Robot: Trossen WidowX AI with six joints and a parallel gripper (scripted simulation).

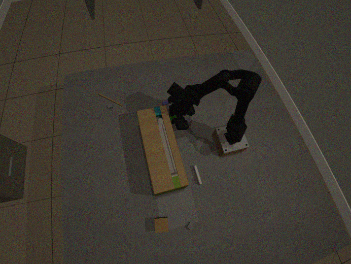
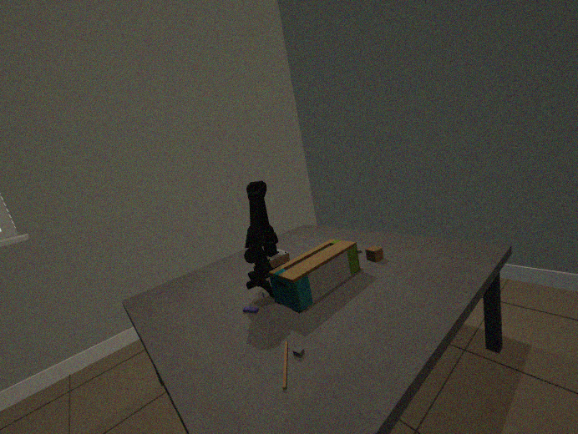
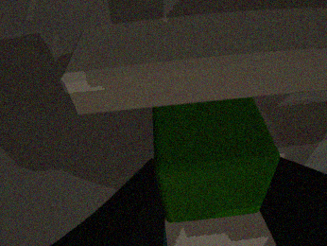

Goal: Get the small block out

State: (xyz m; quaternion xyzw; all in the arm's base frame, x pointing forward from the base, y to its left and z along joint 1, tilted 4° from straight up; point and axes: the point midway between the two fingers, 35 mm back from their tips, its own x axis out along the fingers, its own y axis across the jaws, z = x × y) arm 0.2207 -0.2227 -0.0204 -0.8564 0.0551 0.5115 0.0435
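Now: the purple piece 12 cm to the right of my gripper tip and 3 cm behind it. Also, from my gripper tip: thin wooden stick (27 cm ahead, 26 cm to the right, 1 cm below); then long wooden-topped box (15 cm to the left, 8 cm ahead, 5 cm above); then green block (1 cm behind, 1 cm above).
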